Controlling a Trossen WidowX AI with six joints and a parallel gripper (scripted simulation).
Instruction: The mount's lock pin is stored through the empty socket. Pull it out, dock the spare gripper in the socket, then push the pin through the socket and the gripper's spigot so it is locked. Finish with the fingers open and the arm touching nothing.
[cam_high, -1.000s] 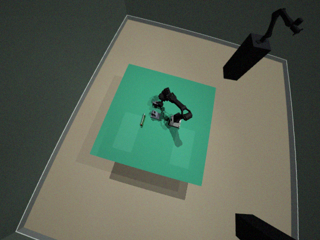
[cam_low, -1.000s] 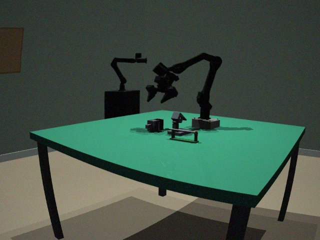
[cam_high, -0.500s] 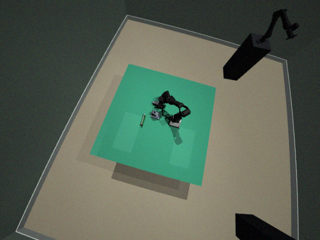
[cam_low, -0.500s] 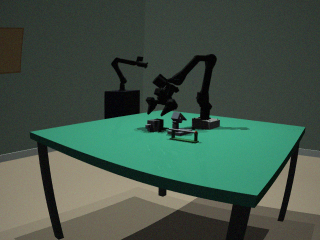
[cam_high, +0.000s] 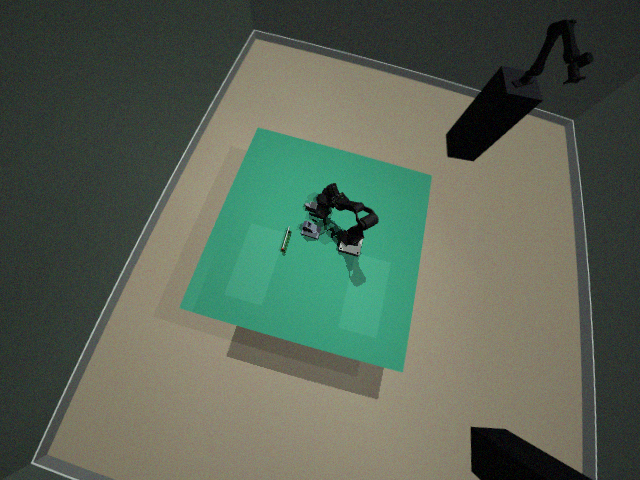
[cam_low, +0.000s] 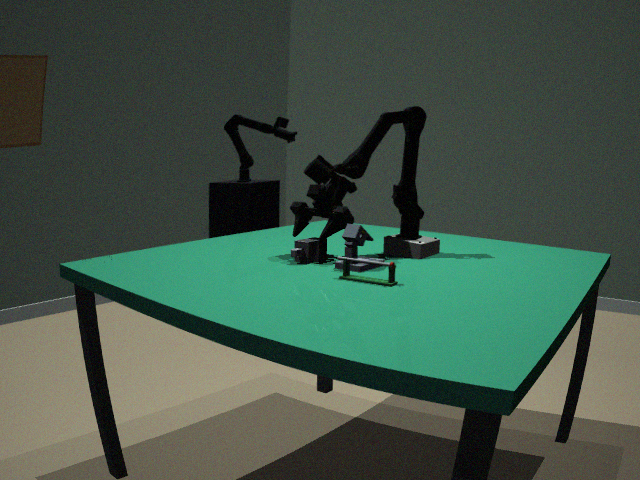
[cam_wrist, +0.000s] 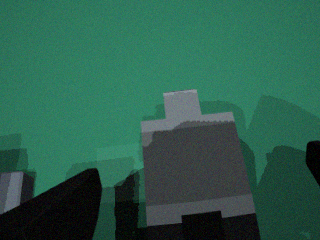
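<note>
Right now my gripper tip is 30 mm above the spare gripper. Also, from my gripper tip: mount 10 mm ahead, 160 mm to the left, 10 mm below; green cradle 140 mm ahead, 250 mm to the left, 40 mm below.
</note>
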